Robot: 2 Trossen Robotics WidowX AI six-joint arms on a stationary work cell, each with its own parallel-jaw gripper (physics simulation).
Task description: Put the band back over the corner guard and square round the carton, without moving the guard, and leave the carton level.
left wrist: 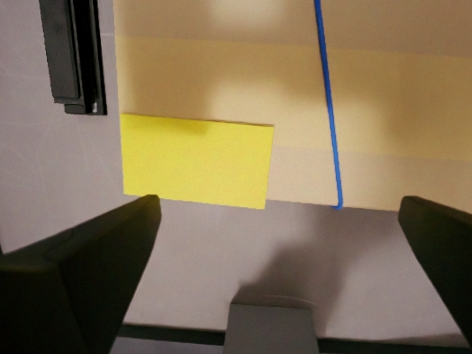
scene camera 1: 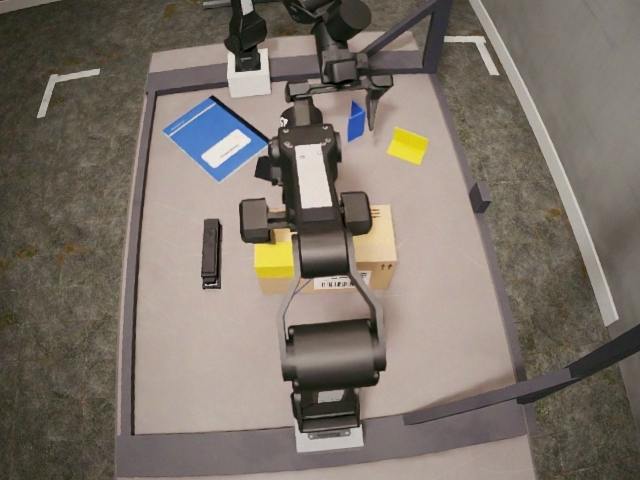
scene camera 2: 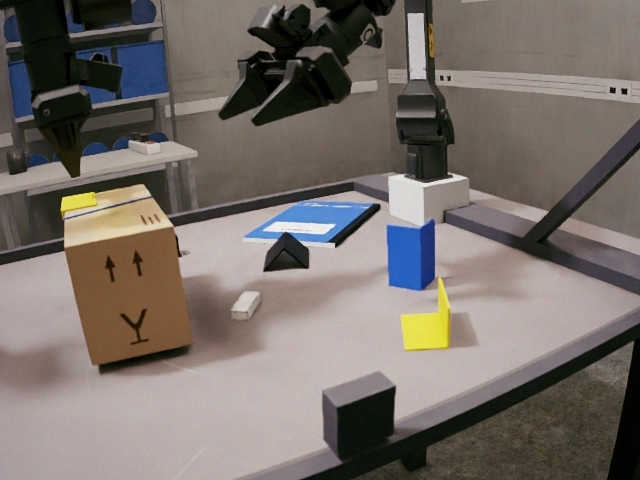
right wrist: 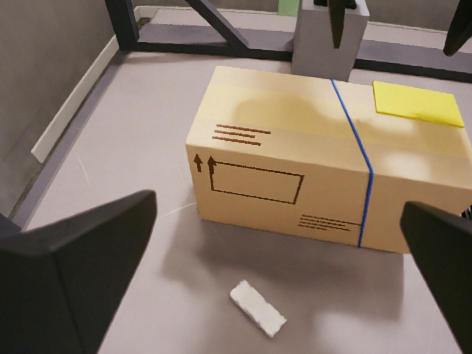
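Where they show: left gripper, fingertip midpoint: (left wrist: 278, 206) (scene camera 2: 72, 169) (right wrist: 391, 50); right gripper, fingertip midpoint: (scene camera 1: 345, 134) (scene camera 2: 235, 120) (right wrist: 279, 207); left arm's base, origin of the base link: (scene camera 1: 327, 417); right arm's base, origin of the base link: (scene camera 1: 247, 63) (scene camera 2: 428, 177).
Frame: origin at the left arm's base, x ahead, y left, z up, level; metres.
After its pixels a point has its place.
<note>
The carton (scene camera 1: 376, 237) @[y -0.114, x 0.291, z 0.020 m] (scene camera 2: 129, 289) @[y -0.145, x 0.300, z -0.035 m] (left wrist: 400, 100) @[y -0.048, x 0.308, z 0.021 m] (right wrist: 280, 115) @[y -0.074, x 0.312, z 0.021 m] stands upright on the table. A yellow corner guard (scene camera 1: 273, 258) @[y 0.063, x 0.267, z 0.023 m] (scene camera 2: 78, 202) @[y 0.043, x 0.273, z 0.023 m] (left wrist: 197, 160) @[y 0.052, x 0.276, z 0.023 m] (right wrist: 419, 102) @[y 0.056, x 0.274, z 0.023 m] sits on its top edge near one end. The thin blue band (scene camera 2: 111, 206) (left wrist: 327, 95) @[y -0.013, x 0.310, z 0.023 m] (right wrist: 356, 132) @[y -0.010, x 0.325, z 0.023 m] crosses the top at a slant beside the guard, apart from it, and runs down both long sides. My left gripper (scene camera 2: 73, 173) @[y 0.011, x 0.272, z 0.070 m] (left wrist: 278, 206) @[y 0.011, x 0.272, z 0.070 m] (right wrist: 391, 50) @[y 0.011, x 0.272, z 0.070 m] is open and empty above the carton; its fingertips are hidden in scene camera 1. My right gripper (scene camera 2: 237, 120) @[y -0.077, x 0.453, z 0.105 m] (right wrist: 279, 207) @[y -0.077, x 0.453, z 0.105 m] is open and empty, raised away from the carton.
A black stapler (scene camera 1: 210, 248) @[y 0.192, x 0.352, z -0.081 m] (left wrist: 60, 50) @[y 0.193, x 0.342, z -0.080 m] lies beside the carton. A white block (scene camera 2: 245, 305) @[y -0.085, x 0.437, z -0.109 m] (right wrist: 257, 307) @[y -0.072, x 0.442, z -0.109 m], a black angle piece (scene camera 2: 285, 253) @[y 0.017, x 0.537, z -0.094 m], a blue notebook (scene camera 1: 191, 134) @[y 0.253, x 0.679, z -0.112 m], a blue guard (scene camera 1: 355, 124) @[y -0.129, x 0.626, z -0.068 m] (scene camera 2: 410, 255) @[y -0.140, x 0.633, z -0.075 m] and another yellow guard (scene camera 1: 408, 147) @[y -0.250, x 0.590, z -0.118 m] (scene camera 2: 426, 330) @[y -0.245, x 0.580, z -0.118 m] lie or stand beyond it.
</note>
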